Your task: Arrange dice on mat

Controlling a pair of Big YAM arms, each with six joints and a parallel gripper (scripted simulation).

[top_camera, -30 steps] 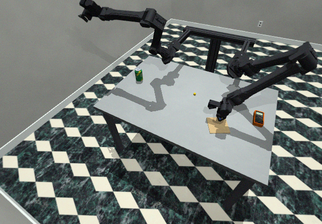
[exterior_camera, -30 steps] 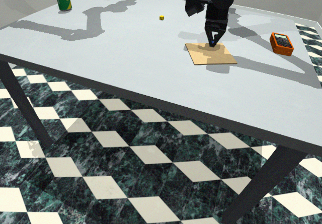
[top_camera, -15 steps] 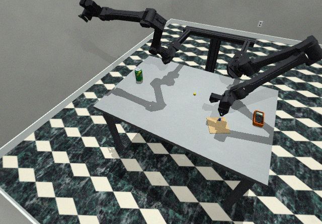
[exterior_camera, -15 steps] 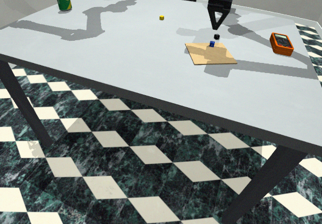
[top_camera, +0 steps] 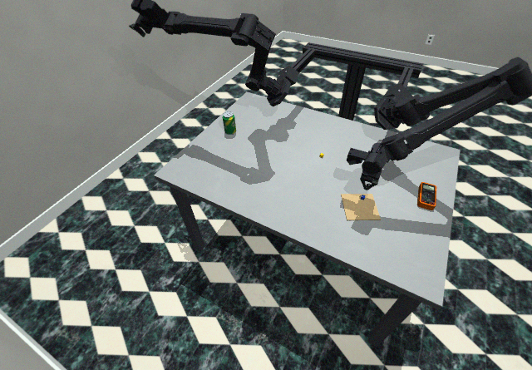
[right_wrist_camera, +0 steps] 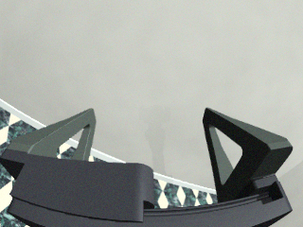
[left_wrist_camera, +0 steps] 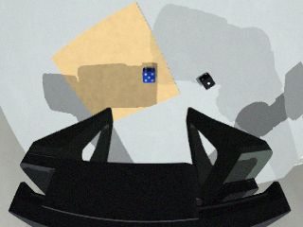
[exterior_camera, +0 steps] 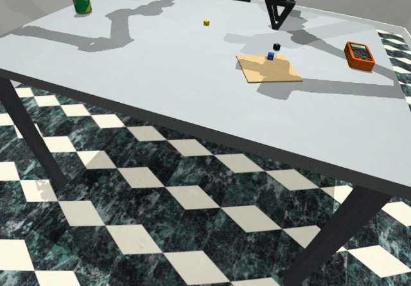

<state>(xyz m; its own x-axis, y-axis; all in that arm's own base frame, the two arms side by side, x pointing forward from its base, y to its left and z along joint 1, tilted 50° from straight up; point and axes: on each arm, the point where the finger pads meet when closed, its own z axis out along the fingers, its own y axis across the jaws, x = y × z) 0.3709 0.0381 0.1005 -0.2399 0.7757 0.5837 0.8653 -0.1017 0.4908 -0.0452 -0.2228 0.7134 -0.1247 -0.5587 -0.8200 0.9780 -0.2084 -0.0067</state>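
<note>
Now: the black die 100 mm below my left hand, 80 mm behind it and 10 mm to the left of it. From my left hand the other things lie so: tan mat (100 mm below, 50 mm ahead); orange multimeter (260 mm to the left, 110 mm behind, 90 mm below); blue die (90 mm below).
</note>
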